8 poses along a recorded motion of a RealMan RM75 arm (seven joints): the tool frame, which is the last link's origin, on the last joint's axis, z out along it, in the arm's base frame.
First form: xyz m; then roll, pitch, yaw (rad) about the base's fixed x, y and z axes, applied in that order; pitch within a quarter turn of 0, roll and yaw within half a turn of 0.
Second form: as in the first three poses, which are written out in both.
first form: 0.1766 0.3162 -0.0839 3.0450 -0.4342 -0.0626
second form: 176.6 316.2 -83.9 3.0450 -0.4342 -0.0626
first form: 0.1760 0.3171 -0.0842 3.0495 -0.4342 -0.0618
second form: 176.0 317.1 -84.2 3.0495 -0.4342 -0.0618
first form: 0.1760 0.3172 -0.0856 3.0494 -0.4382 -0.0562
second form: 176.0 317.2 -85.6 3.0494 -0.4382 -0.0562
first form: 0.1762 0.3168 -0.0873 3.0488 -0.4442 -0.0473
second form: 176.2 316.8 -87.3 3.0488 -0.4442 -0.0473
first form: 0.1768 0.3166 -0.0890 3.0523 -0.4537 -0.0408
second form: 176.8 316.6 -89.0 3.0523 -0.4537 -0.0408
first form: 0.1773 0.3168 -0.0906 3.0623 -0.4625 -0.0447
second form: 177.3 316.8 -90.6 3.0623 -0.4625 -0.0447
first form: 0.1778 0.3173 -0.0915 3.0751 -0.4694 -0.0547
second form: 177.8 317.3 -91.5 3.0751 -0.4694 -0.0547
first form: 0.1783 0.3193 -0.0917 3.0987 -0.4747 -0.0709
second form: 178.3 319.3 -91.7 3.0987 -0.4747 -0.0709
